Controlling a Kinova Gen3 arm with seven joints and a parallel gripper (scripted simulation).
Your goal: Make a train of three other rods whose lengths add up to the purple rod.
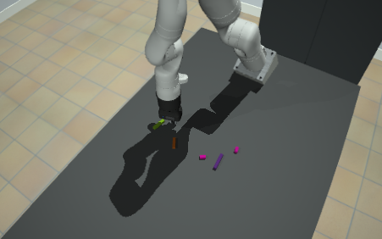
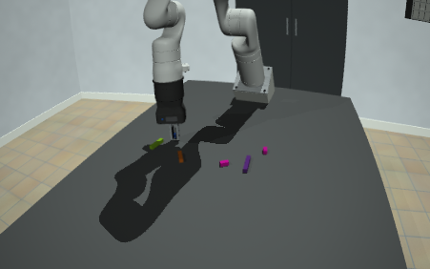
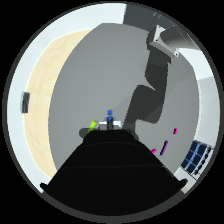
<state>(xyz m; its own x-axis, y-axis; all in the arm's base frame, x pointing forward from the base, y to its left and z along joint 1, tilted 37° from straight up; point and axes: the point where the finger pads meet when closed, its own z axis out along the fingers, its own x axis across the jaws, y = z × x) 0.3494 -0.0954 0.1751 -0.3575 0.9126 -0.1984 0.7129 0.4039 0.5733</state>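
Right now the lime rod is 40 mm ahead of my hand, 40 mm to the right of it and 20 mm below it. Also, from my hand: orange rod 70 mm ahead, 60 mm to the left, 20 mm below; purple rod 20 mm ahead, 220 mm to the left, 20 mm below.
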